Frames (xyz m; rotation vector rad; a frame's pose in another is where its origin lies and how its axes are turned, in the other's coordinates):
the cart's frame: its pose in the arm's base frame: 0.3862 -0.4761 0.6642 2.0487 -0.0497 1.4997
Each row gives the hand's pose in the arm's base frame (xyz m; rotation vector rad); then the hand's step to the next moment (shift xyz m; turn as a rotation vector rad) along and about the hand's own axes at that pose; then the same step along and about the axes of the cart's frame.
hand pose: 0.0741 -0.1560 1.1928 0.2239 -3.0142 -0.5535
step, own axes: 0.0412 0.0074 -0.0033 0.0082 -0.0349 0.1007
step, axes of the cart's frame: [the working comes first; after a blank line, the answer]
step, axes of the arm's base frame: -0.0413 -0.0007 0.0074 -0.0130 0.0015 -0.1061

-0.0087 0.0188 -0.0365 -0.0976 -0.0428 0.0081
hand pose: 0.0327 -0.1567 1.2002 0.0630 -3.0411 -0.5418
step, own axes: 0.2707 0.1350 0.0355 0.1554 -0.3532 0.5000
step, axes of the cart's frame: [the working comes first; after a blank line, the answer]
step, axes of the arm's base frame: -0.2764 0.1255 0.0253 -0.1732 -0.1669 -0.5840

-0.0397 0.0081 -0.3019 -0.6279 -0.0542 0.0409
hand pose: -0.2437 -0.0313 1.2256 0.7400 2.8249 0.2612
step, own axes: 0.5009 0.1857 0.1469 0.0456 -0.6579 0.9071
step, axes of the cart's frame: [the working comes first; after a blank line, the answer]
step, axes of the arm's base frame: -0.3049 0.4269 -0.1783 -0.1208 -0.4355 -1.0264

-0.1371 -0.3184 -0.4322 -1.0804 -0.0449 0.2974
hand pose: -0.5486 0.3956 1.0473 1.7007 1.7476 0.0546
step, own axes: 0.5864 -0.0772 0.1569 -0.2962 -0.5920 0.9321
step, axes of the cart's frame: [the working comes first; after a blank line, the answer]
step, axes of the arm's base frame: 0.0652 0.4478 -0.4119 -0.0836 -0.7427 -0.8651

-0.2020 -0.5720 -0.0808 -1.0188 0.2649 0.4459
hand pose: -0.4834 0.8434 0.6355 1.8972 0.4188 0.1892
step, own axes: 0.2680 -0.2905 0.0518 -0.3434 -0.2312 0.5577
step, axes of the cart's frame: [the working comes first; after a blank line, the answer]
step, axes of the arm's base frame: 0.2077 0.1453 -0.3077 -0.1795 -0.5449 -0.3915

-0.1510 -0.3292 0.1665 -0.5763 0.3433 0.1801
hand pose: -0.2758 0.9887 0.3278 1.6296 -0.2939 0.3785
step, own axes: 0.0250 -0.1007 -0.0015 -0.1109 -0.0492 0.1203
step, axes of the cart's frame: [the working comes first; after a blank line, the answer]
step, axes of the arm's base frame: 0.0638 0.0118 -0.0810 -0.0725 -0.1188 -0.0990

-0.0446 -0.0682 0.0643 -0.1498 0.0810 0.0132
